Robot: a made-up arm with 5 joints.
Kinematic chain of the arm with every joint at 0, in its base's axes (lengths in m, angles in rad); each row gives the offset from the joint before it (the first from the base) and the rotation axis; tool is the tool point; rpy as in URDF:
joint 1: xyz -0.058 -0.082 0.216 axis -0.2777 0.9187 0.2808
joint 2: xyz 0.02 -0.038 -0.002 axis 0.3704 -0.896 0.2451
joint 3: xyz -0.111 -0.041 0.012 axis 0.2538 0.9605 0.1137
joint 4: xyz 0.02 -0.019 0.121 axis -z
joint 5: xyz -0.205 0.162 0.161 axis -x
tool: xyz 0.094 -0.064 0.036 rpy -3.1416 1.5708 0
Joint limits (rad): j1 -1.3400..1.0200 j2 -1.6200..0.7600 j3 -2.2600..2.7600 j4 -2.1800..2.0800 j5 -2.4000..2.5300
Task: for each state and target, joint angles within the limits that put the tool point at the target. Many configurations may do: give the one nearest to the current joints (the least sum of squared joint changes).
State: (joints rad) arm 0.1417 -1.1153 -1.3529 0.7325 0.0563
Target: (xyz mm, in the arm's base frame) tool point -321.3 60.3 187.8
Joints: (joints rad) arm -0.0280 -0.8851 -2.2421 0.5231 -0.5467
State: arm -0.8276 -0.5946 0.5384 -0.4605 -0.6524
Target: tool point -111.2 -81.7 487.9
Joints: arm -0.6378 -0.6207 0.4559 0.1541 -1.1548
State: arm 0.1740 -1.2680 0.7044 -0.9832 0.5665
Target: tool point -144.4 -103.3 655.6
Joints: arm -0.3493 -0.7449 0.0556 -0.9643 0.6952
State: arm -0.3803 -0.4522 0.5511 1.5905 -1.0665
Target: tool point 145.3 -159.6 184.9
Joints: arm -0.1263 -0.8048 0.8727 1.9070 -0.9638
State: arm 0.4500 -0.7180 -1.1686 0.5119 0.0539
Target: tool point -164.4 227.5 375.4
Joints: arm 0.2698 -1.5070 -1.8231 0.7990 0.0166
